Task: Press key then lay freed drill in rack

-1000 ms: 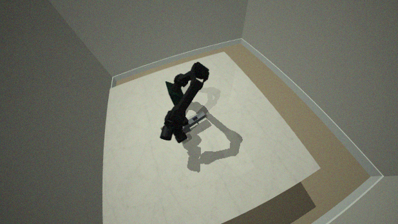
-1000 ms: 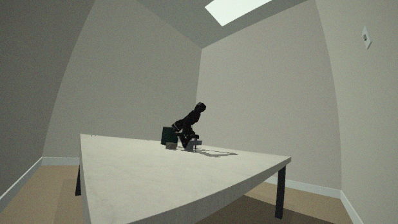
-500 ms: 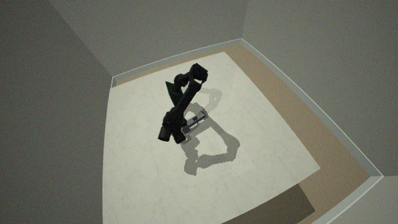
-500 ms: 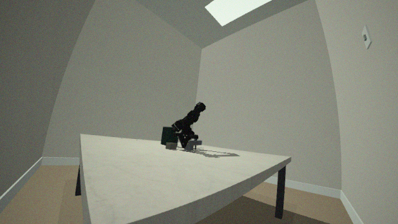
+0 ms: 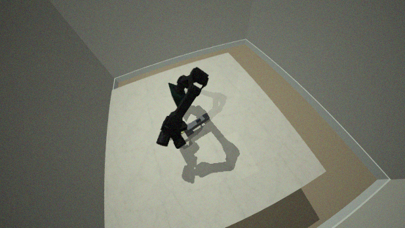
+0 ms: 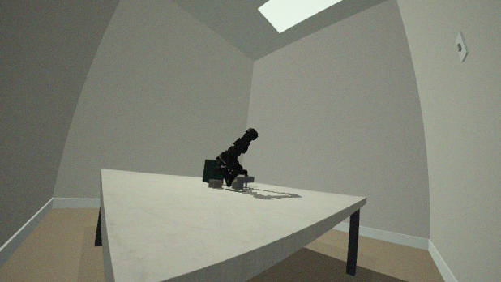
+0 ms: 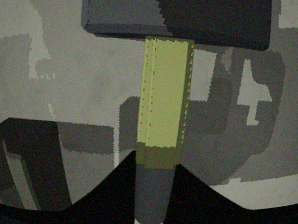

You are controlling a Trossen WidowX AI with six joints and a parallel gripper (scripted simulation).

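The drill lies 50 mm to the left of my gripper tip, 40 mm above it and 10 mm behind it. The rest, counted from my gripper tip: grey rack 70 mm behind, 40 mm to the right, 10 mm above; then dark key 170 mm to the left, 40 mm above, 30 mm behind.
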